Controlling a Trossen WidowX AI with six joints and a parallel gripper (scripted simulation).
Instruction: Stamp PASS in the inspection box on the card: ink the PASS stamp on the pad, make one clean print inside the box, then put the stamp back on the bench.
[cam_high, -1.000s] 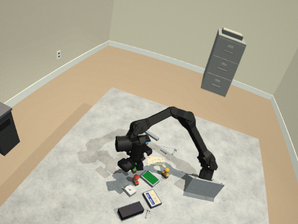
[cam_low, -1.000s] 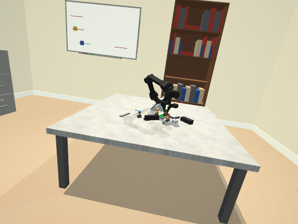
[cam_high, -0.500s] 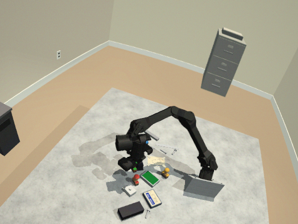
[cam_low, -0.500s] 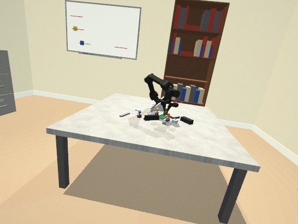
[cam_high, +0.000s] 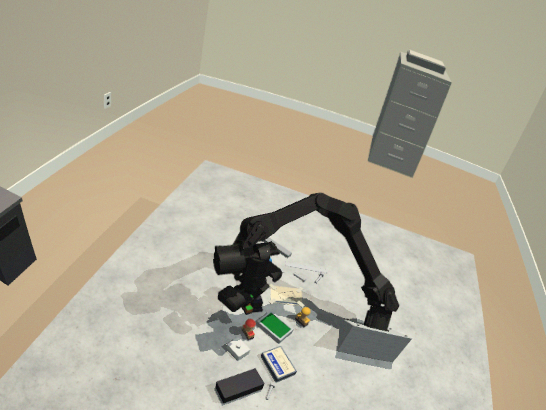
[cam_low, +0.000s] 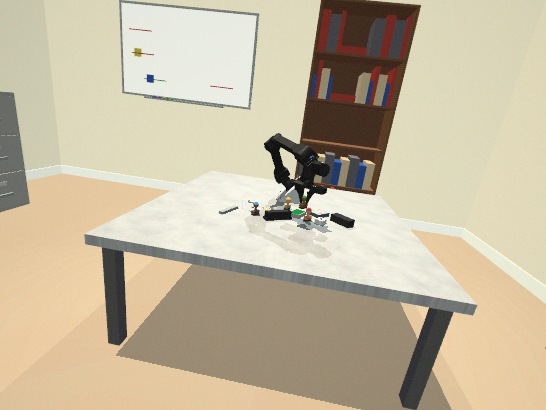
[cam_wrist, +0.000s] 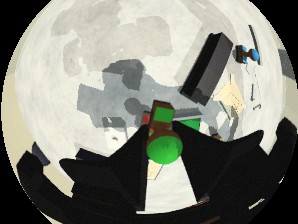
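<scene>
The green ink pad is 90 mm behind my gripper tip, 10 mm to the right of it and 80 mm below it. Also, from my gripper tip: long black block: 110 mm to the right, 70 mm below; green-knob stamp: right at my gripper tip; red-knob stamp: 30 mm behind, 30 mm to the left, 70 mm below.
</scene>
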